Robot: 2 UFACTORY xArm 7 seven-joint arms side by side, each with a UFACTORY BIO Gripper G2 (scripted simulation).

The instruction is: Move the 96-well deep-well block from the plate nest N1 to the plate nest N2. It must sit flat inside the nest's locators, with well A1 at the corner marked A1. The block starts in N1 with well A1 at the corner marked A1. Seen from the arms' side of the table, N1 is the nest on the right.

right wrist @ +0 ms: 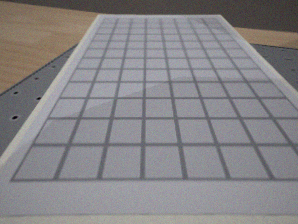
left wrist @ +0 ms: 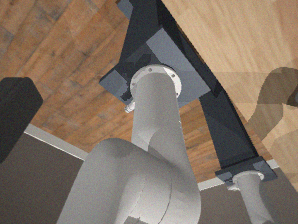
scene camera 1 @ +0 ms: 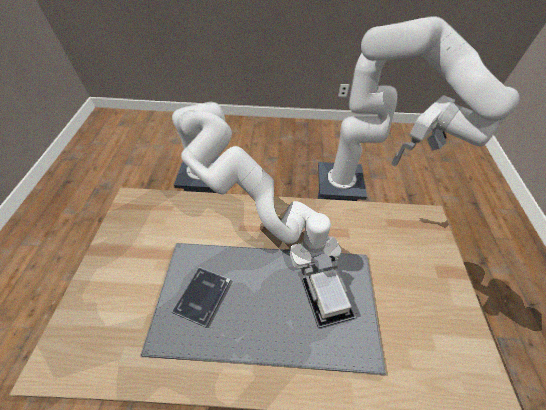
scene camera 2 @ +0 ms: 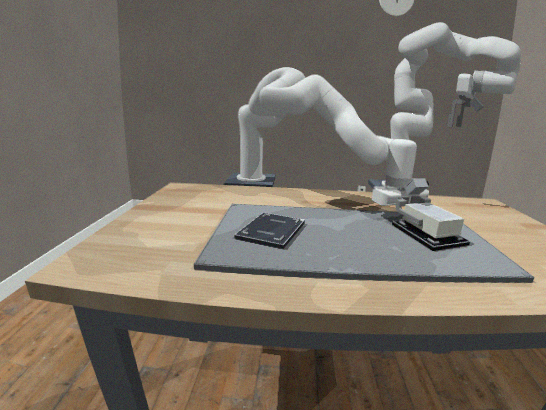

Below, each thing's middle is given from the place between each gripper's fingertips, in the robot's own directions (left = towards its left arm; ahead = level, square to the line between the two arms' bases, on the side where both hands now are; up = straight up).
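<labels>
From my right hand, the deep-well block (scene camera 2: 437,222) is 10 mm ahead. You'd find nest N1 (scene camera 1: 207,297) 400 mm to the right of that same right hand, 30 mm ahead of it and 40 mm below it, while nest N2 (scene camera 2: 446,240) is 10 mm ahead of my right hand and 40 mm below it.
Counting from my left hand instead, the deep-well block is 250 mm to the right, 430 mm ahead and 240 mm below. Nest N2 is also 250 mm to the right of my left hand and 430 mm ahead of it, but 280 mm below it. And nest N1 is 460 mm ahead of my left hand, 650 mm to the right of it and 280 mm below it.
</labels>
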